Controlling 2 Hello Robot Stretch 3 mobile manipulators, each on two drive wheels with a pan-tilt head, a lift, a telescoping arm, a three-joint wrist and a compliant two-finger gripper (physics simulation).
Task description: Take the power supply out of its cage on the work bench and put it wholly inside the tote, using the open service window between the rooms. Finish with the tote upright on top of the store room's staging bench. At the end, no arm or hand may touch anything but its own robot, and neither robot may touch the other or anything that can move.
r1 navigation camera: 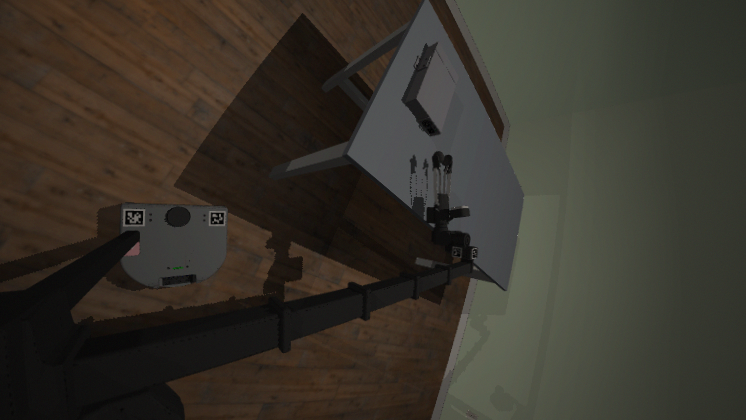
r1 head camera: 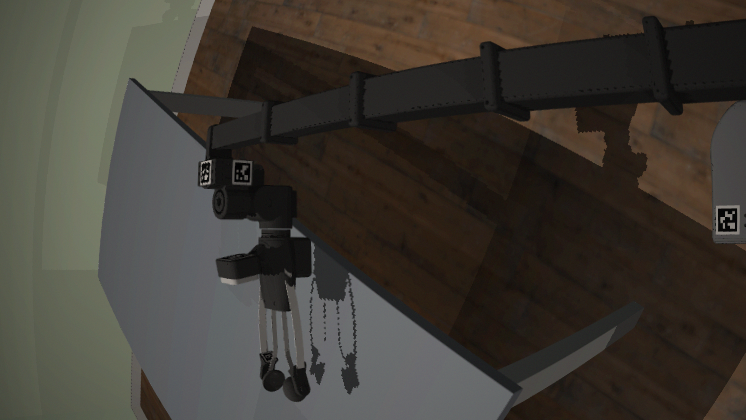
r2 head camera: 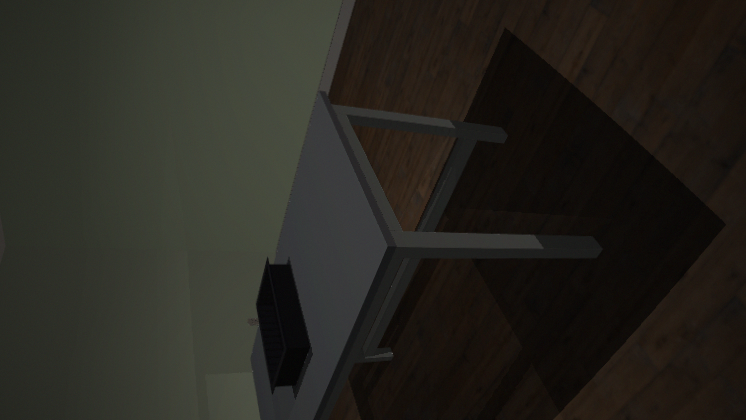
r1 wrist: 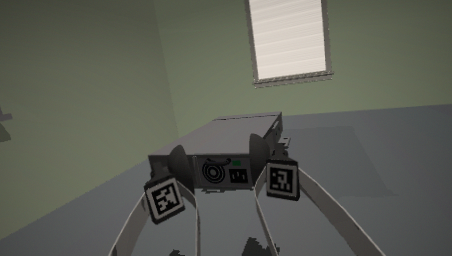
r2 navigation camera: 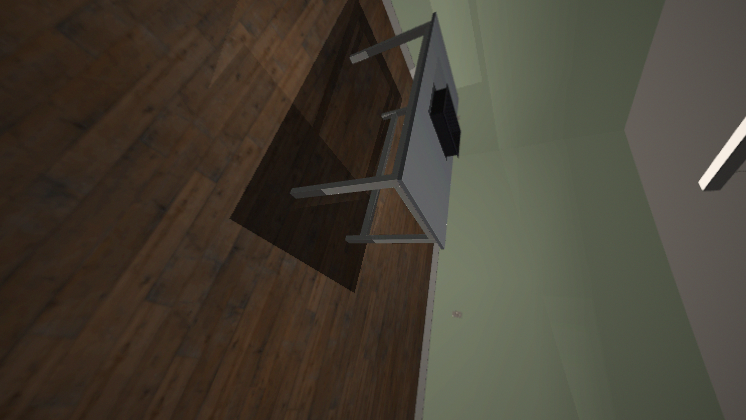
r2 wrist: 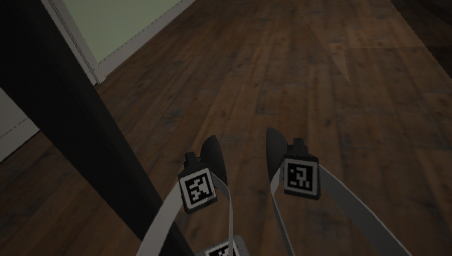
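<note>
The power supply (r1 navigation camera: 429, 126) (r1 wrist: 239, 176), with fan grille, socket and handle, sits in the grey cage (r1 navigation camera: 434, 92) (r1 wrist: 220, 135) on the work bench (r1 head camera: 172, 224) (r1 navigation camera: 490, 208) (r1 wrist: 325, 225). The r1 gripper (r1 head camera: 284, 384) (r1 navigation camera: 443, 160) (r1 wrist: 219, 162) is open above the bench, its fingertips a short gap from the supply's end face. The black tote (r2 head camera: 293, 313) (r2 navigation camera: 446, 122) stands upright on the staging bench (r2 head camera: 339, 208) (r2 navigation camera: 425, 169). The r2 gripper (r2 wrist: 245, 157) is open and empty above the floor, away from the tote. I cannot identify the service window in these views.
r1's extended arm (r1 head camera: 428, 80) (r1 navigation camera: 323, 313) reaches over the floor to the work bench. r1's base (r1 navigation camera: 174, 245) stands beside that bench. A bright slatted window (r1 wrist: 289, 40) is on the wall beyond the cage. A dark bar (r2 wrist: 95, 135) crosses the left of the r2 wrist view.
</note>
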